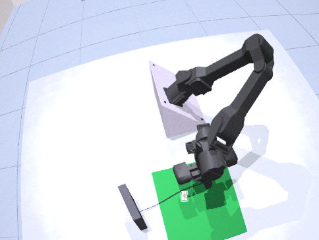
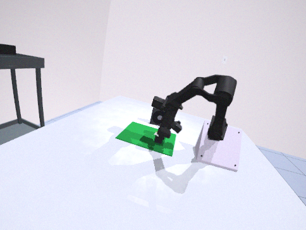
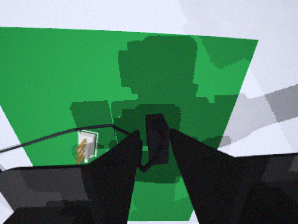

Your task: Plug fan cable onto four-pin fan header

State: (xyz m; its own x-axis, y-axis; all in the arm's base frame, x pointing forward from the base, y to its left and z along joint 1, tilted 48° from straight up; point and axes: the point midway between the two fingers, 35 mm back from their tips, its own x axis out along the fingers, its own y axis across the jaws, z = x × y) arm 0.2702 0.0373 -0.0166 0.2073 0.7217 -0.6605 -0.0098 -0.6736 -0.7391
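My gripper tip is now 2 cm short of the white four-pin header, 8 cm to the left of it and 2 cm above it. The rest, counted from my gripper tip: green board: 6 cm ahead, 4 cm to the right, 4 cm below; dark fan plug: 1 cm ahead; dark fan: 3 cm ahead, 23 cm to the right, 4 cm above.
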